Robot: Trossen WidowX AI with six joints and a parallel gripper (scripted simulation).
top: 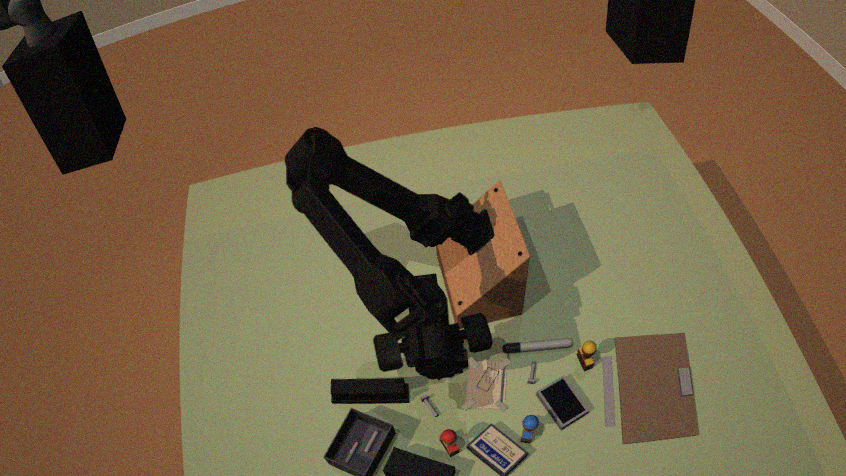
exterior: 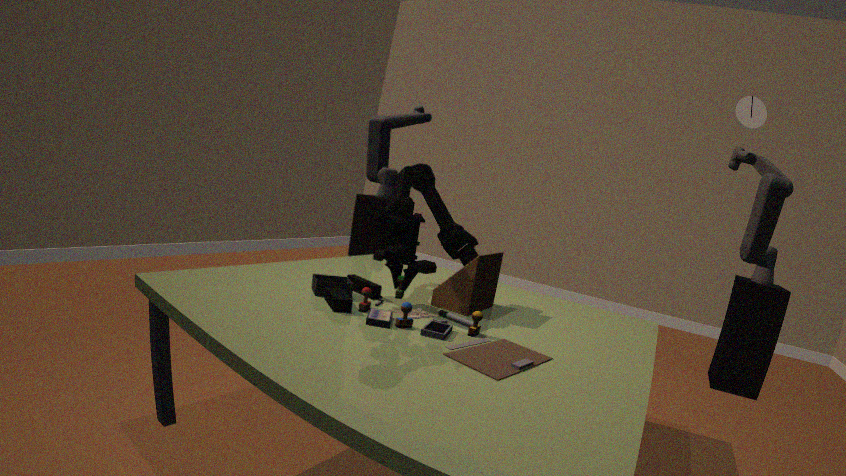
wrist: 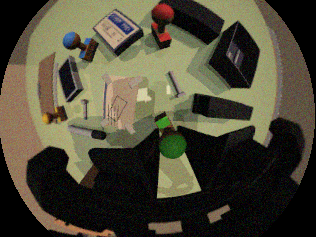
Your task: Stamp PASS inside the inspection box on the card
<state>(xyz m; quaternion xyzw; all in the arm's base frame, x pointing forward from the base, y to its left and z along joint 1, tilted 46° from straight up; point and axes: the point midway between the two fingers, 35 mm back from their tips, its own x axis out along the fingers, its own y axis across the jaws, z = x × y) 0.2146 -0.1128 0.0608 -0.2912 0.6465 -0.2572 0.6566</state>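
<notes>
My gripper tip is 210 mm to the right of the dark ink pad, 110 mm short of it and 40 mm above it. From my gripper tip the other things lie so: pale card (90 mm to the left, 50 mm below, 40 mm ahead); then black block (120 mm to the right, 30 mm below, 20 mm ahead); then green-knobbed stamp (right at my gripper tip).
</notes>
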